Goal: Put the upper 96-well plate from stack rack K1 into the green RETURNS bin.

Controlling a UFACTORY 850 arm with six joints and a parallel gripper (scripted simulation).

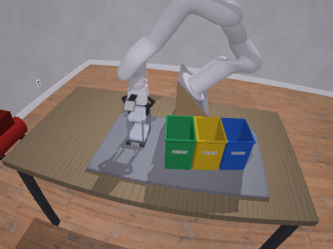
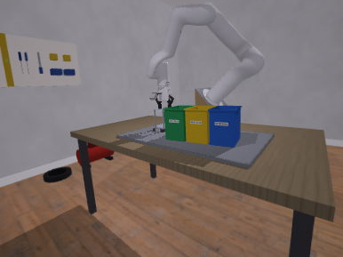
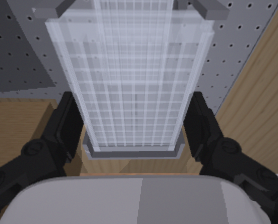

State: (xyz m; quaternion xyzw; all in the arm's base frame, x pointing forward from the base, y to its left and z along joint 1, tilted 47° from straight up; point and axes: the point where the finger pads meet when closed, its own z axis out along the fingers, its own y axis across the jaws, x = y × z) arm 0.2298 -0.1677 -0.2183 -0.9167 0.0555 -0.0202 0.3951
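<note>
My hand is 140 mm short of the green bin, 210 mm to the right of it and 60 mm above it. Round my hand: 96-well plate: 10 mm below; yellow bin: 130 mm ahead, 340 mm to the left, 60 mm below; blue bin: 130 mm ahead, 470 mm to the left, 60 mm below.
</note>
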